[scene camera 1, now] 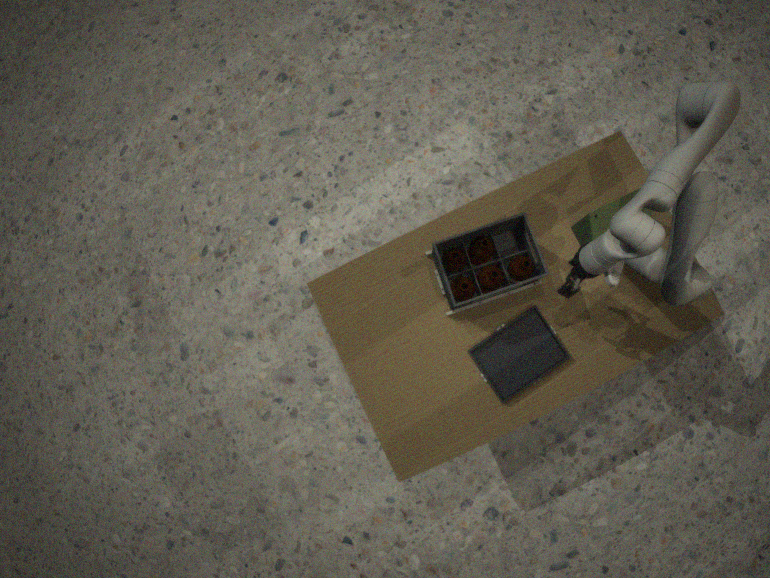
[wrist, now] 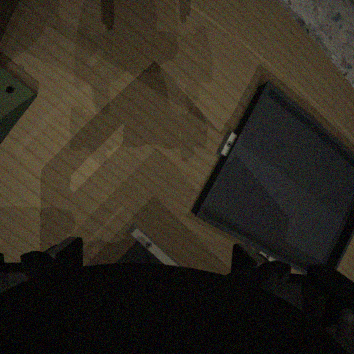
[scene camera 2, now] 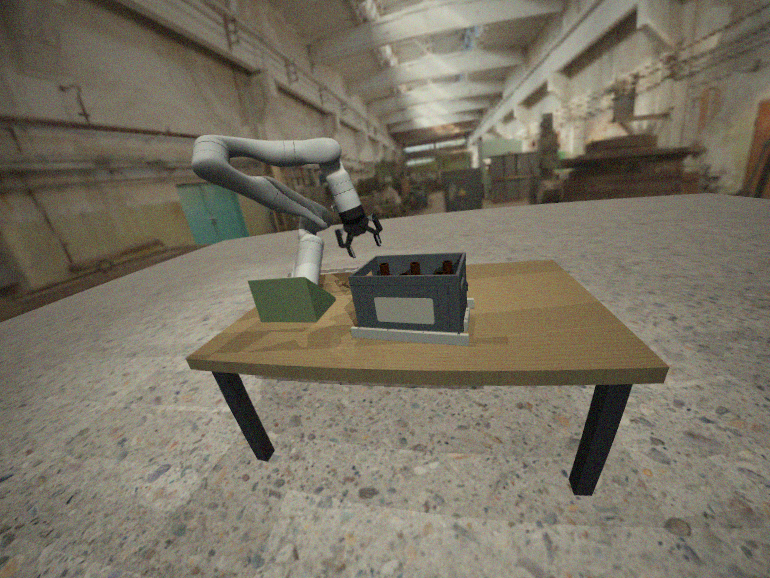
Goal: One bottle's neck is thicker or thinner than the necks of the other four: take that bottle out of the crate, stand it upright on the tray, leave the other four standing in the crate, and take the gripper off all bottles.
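Pixels of known places: gripper, fingertip midpoint: (scene camera 1: 565, 277) (wrist: 156, 258) (scene camera 2: 366, 251); arm's base, link origin: (scene camera 2: 304, 290).
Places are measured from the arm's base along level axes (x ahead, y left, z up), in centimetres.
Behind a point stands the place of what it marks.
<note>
The grey crate (scene camera 1: 479, 229) {x 39.8, y -16.3, z 10.0 cm} (scene camera 2: 404, 286) {x 40.6, y -16.9, z 7.5 cm} stands on the table and holds several brown bottles. In scene camera 1, three bottles (scene camera 1: 463, 286) {x 50.0, y -3.6, z 8.9 cm} (scene camera 1: 490, 276) {x 42.1, y -3.3, z 8.8 cm} (scene camera 1: 521, 266) {x 32.5, y -2.7, z 7.1 cm} fill the row nearer the tray, and two more (scene camera 1: 482, 248) {x 40.5, y -11.6, z 6.7 cm} (scene camera 1: 454, 258) {x 49.2, y -11.6, z 8.9 cm} stand in the far row, whose right-hand compartment is empty. Neck tops (scene camera 2: 384, 268) {x 31.8, y -3.8, z 7.9 cm} (scene camera 2: 414, 267) {x 40.8, y -4.7, z 8.1 cm} (scene camera 2: 447, 266) {x 49.8, y -4.8, z 8.0 cm} show above the crate wall; their thicknesses are too small to compare. The dark tray (scene camera 1: 519, 354) {x 40.1, y 21.3, z -6.9 cm} (wrist: 300, 175) {x 39.4, y 23.2, z -6.9 cm} is empty. My gripper (scene camera 1: 567, 291) {x 23.6, y 5.1, z 10.9 cm} (scene camera 2: 365, 250) {x 23.6, y 5.1, z 10.9 cm} (wrist: 156, 258) {x 23.6, y 5.1, z 10.9 cm} is open and empty, beside the crate and above its rim height.
A green wedge-shaped block (scene camera 1: 589, 228) {x 7.9, y -5.4, z 3.9 cm} (scene camera 2: 286, 299) {x -0.7, y -9.7, z 1.0 cm} (wrist: 12, 102) {x 6.7, y 5.2, z -4.2 cm} stands on the wooden table (scene camera 1: 373, 348) {x 81.6, y 2.6, z -7.4 cm} (scene camera 2: 534, 323) {x 71.9, y -8.1, z -7.4 cm} near the arm's base. Light strips (scene camera 2: 410, 335) {x 40.9, y -18.2, z -5.4 cm} run along the crate's foot. Small light brackets (wrist: 229, 144) {x 27.9, y 18.4, z -5.9 cm} sit at the tray's edges.
</note>
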